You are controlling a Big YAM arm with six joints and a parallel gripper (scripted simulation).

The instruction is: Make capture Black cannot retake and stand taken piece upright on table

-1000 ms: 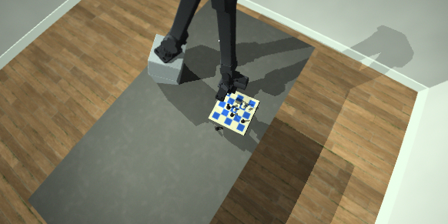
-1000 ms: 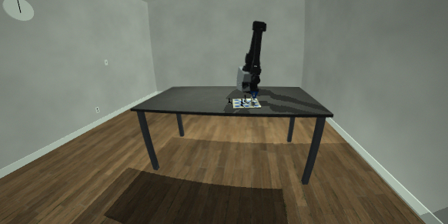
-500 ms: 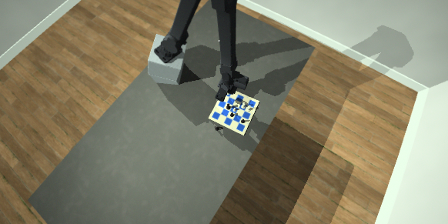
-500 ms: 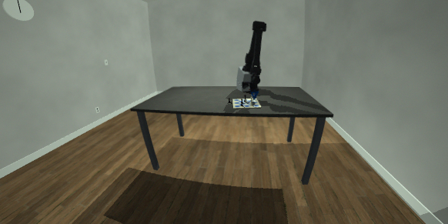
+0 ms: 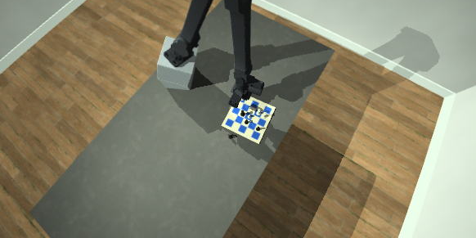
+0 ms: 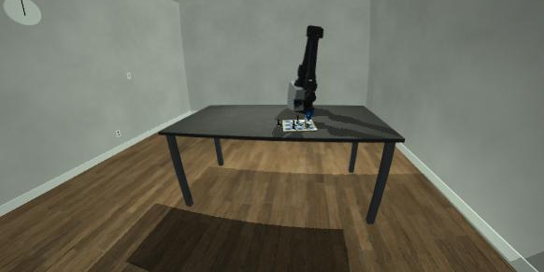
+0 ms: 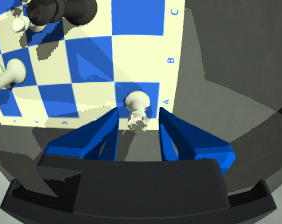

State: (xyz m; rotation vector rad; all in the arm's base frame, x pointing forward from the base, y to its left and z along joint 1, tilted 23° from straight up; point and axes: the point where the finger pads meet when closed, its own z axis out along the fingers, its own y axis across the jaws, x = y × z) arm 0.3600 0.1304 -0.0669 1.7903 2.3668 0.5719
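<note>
My gripper is now right at the white piece. Also, from my hand: black piece (10 cm ahead, 20 cm to the right, 1 cm below); cream chessboard (10 cm ahead, 5 cm to the right, 2 cm below).
</note>
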